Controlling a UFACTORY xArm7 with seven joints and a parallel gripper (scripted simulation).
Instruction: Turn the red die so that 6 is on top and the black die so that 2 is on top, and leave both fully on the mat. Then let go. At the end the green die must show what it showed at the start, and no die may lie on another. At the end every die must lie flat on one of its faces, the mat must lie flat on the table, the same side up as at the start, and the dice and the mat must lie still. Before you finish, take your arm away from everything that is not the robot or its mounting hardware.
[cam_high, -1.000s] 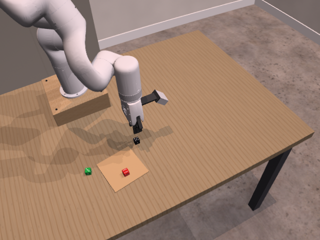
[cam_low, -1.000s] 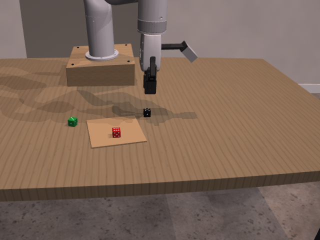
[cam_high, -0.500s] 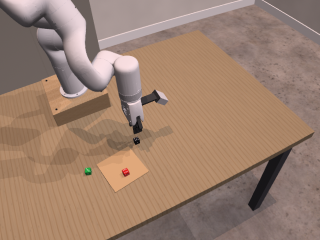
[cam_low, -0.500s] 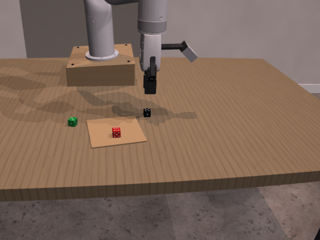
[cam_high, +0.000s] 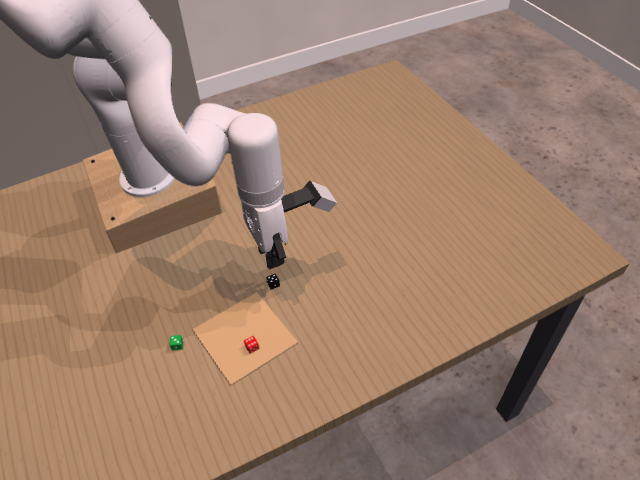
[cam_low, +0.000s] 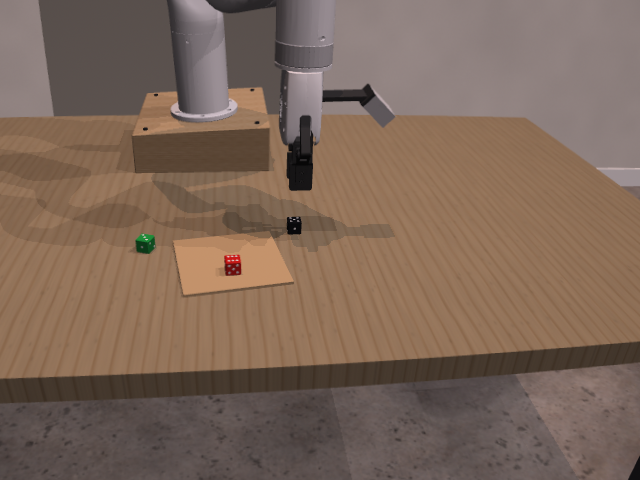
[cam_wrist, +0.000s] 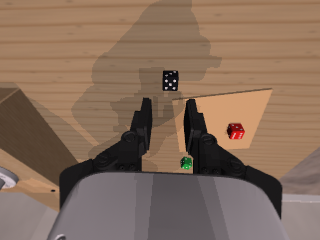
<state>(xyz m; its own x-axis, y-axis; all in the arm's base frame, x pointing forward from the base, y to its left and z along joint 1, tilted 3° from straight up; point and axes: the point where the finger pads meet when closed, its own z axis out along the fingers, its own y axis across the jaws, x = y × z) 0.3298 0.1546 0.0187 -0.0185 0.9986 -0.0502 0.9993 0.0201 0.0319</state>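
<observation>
My hand is 9 cm above the black die. The rest, counted from my hand: red die (12 cm ahead, 9 cm to the right, 8 cm below); tan mat (10 cm to the right, 9 cm below, 9 cm ahead); green die (22 cm to the right, 9 cm below, 5 cm ahead).
</observation>
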